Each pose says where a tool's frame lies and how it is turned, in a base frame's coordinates. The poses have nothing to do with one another.
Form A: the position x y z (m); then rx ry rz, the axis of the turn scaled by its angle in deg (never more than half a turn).
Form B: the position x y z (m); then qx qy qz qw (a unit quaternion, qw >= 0). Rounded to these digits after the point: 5 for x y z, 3 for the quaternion.
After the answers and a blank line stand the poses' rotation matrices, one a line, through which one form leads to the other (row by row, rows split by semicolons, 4 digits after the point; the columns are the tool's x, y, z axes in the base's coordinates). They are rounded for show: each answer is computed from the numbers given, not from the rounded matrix.
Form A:
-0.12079 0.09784 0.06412 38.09 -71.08 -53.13
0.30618 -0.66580 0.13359 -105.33 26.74 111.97
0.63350 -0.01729 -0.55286 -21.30 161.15 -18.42
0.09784 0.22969 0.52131 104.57 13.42 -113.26
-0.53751 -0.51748 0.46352 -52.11 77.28 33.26
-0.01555 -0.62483 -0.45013 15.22 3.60 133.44
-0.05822 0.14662 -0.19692 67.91 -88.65 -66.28
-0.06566 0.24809 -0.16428 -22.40 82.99 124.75
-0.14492 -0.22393 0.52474 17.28 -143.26 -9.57
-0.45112 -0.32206 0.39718 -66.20 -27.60 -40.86
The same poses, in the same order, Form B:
-0.12079 0.09784 0.06412 0.294 -0.549 -0.411 0.665
0.30618 -0.66580 0.13359 -0.660 0.168 0.702 0.208
0.63350 -0.01729 -0.55286 -0.129 0.975 -0.111 0.143
0.09784 0.22969 0.52131 0.659 0.085 -0.714 0.219
-0.53751 -0.51748 0.46352 -0.400 0.594 0.255 0.650
-0.01555 -0.62483 -0.45013 0.104 0.025 0.915 0.388
-0.05822 0.14662 -0.19692 0.474 -0.618 -0.462 0.424
-0.06566 0.24809 -0.16428 -0.143 0.531 0.798 0.246
-0.14492 -0.22393 0.52474 0.114 -0.944 -0.063 0.304
-0.45112 -0.32206 0.39718 -0.529 -0.221 -0.327 0.752

0.0589 0.2230 -0.9730; -0.8701 0.4893 0.0594; 0.4894 0.8431 0.2229
-0.0417 -0.5129 -0.8574; 0.0701 -0.8576 0.5095; -0.9967 -0.0388 0.0717
-0.9261 -0.2195 0.3070; -0.2831 0.9419 -0.1805; -0.2495 -0.2541 -0.9344
-0.0346 0.4240 -0.9050; -0.2008 -0.8900 -0.4093; -0.9790 0.1675 0.1159
0.1646 -0.8072 0.5668; -0.1433 0.5490 0.8235; -0.9759 -0.2168 -0.0253
-0.6773 -0.7050 0.2103; 0.7153 -0.6979 -0.0358; 0.1720 0.1262 0.9770
-0.1922 -0.1940 -0.9620; -0.9776 0.1238 0.1703; 0.0860 0.9732 -0.2135
-0.8377 -0.5451 0.0327; 0.2408 -0.3150 0.9180; -0.4901 0.7769 0.3951
-0.7894 -0.1766 -0.5880; -0.2532 0.9661 0.0498; 0.5593 0.1882 -0.8073
0.6895 0.7242 0.0139; -0.2575 0.2270 0.9392; 0.6770 -0.6512 0.3430

